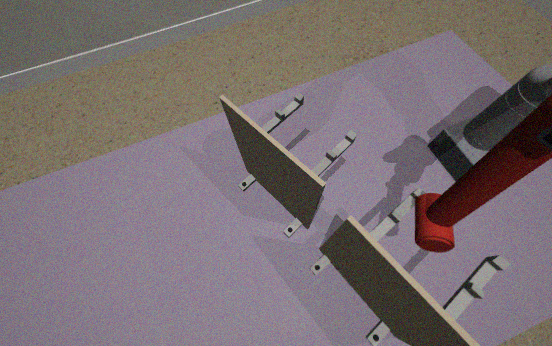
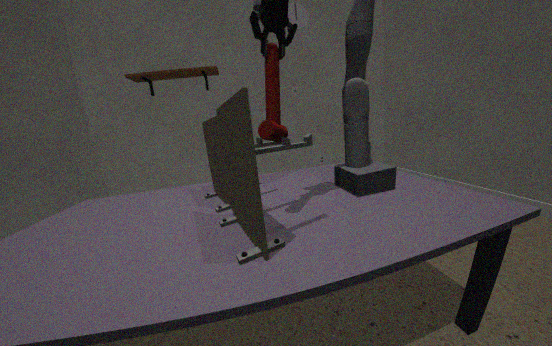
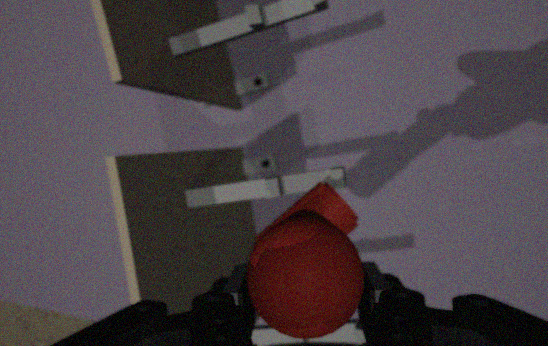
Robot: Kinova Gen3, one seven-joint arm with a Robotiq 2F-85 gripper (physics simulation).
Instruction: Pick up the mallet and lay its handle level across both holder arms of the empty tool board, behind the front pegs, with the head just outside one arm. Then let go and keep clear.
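Places are measured from the arm's base along level axes (x ahead, y left, z up), in metres.
Pixels of known places: gripper, fingertip midpoint: (image 2: pixel 272 57) (image 3: pixel 305 287); arm's base, origin of the base link: (image 1: pixel 482 135) (image 2: pixel 356 164).
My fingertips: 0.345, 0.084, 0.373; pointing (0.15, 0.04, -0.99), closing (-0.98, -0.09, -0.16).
Ahead of a thing's pixels: the offset from my fingertips to its top centre, as dx, dy, dz. "pt": to the spot under its first point. Level surfaces: height alone.
The red mallet @[+0.013, +0.007, +0.042] (image 1: pixel 435 230) (image 2: pixel 272 90) (image 3: pixel 305 275) hangs steeply, head down, with its handle's end up in my gripper (image 2: pixel 273 49) (image 3: pixel 305 287), which is shut on it. The head is near the arms of the nearer tool board (image 1: pixel 400 285) (image 2: pixel 240 165) (image 3: pixel 185 225); whether it touches them I cannot tell. The farther tool board (image 1: pixel 272 165) (image 3: pixel 165 45) stands beside it, and its two holder arms bear nothing. One arm (image 1: pixel 292 108) and the other arm (image 1: pixel 342 146) (image 3: pixel 230 28) have pegs. My fingers hide part of the handle.
The nearer board's arms, one @[pt +0.044, -0.015, -0.235] (image 1: pixel 400 210) (image 3: pixel 245 191) and another @[pt +0.053, +0.141, -0.235] (image 1: pixel 462 300), stick out beside the mallet. The robot's base (image 2: pixel 365 180) stands on the mauve table @[dz -0.463] (image 1: pixel 125 240) (image 2: pixel 125 280). A brown shelf (image 2: pixel 172 74) hangs on the wall.
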